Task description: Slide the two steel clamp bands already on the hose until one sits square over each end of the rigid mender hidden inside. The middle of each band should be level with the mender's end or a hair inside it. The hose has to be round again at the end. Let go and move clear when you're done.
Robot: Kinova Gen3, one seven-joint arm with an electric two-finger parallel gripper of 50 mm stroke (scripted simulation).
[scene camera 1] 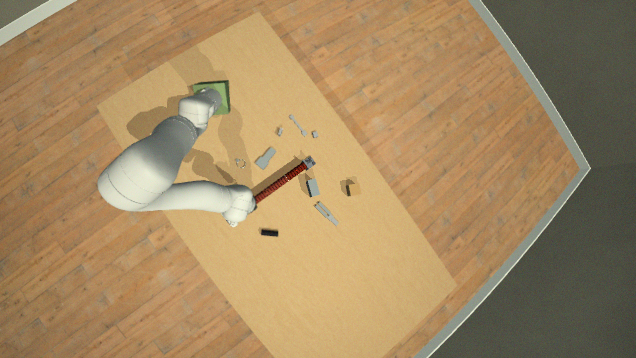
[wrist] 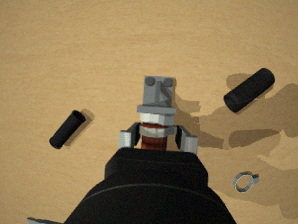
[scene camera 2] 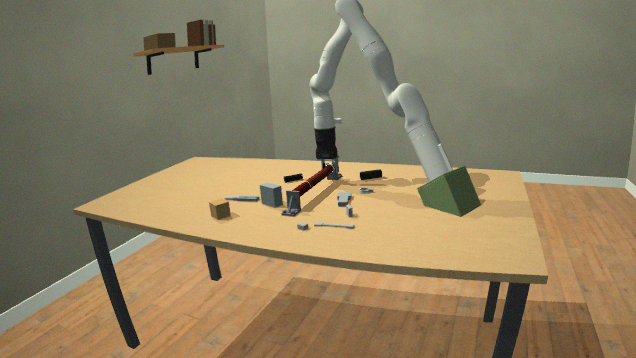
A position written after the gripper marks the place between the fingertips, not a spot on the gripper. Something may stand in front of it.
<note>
In view: the gripper (wrist: 158,131) and a grey bracket (wrist: 153,85).
</note>
